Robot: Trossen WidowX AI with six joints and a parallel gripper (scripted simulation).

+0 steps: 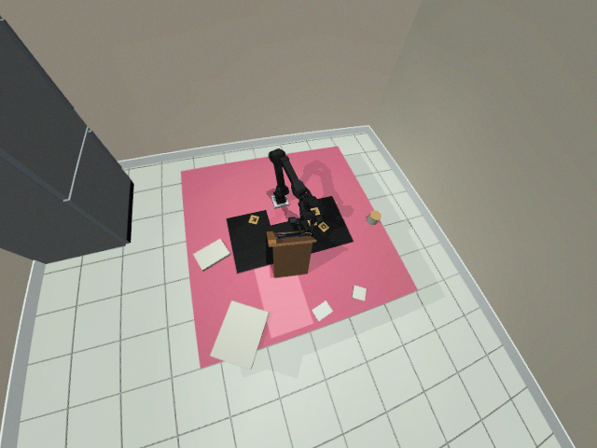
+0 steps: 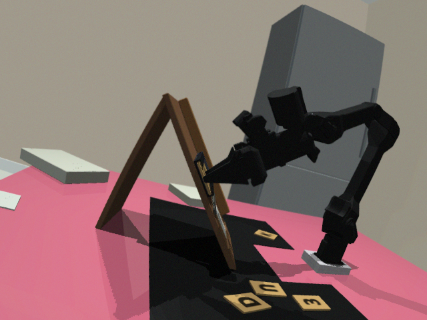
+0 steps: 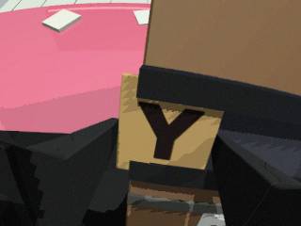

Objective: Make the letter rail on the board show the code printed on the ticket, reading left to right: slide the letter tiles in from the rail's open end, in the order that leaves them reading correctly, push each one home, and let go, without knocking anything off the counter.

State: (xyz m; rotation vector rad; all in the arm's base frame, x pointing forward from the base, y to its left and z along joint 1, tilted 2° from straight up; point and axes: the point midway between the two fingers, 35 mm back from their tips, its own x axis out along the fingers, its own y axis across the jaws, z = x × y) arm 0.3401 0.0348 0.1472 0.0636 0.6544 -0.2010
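Right now the white ticket is 9 cm below my gripper tip, 7 cm to the right of it and 7 cm behind it. From my gripper tip the other things lie so: black mat (16 cm below, 16 cm behind, 4 cm to the right).
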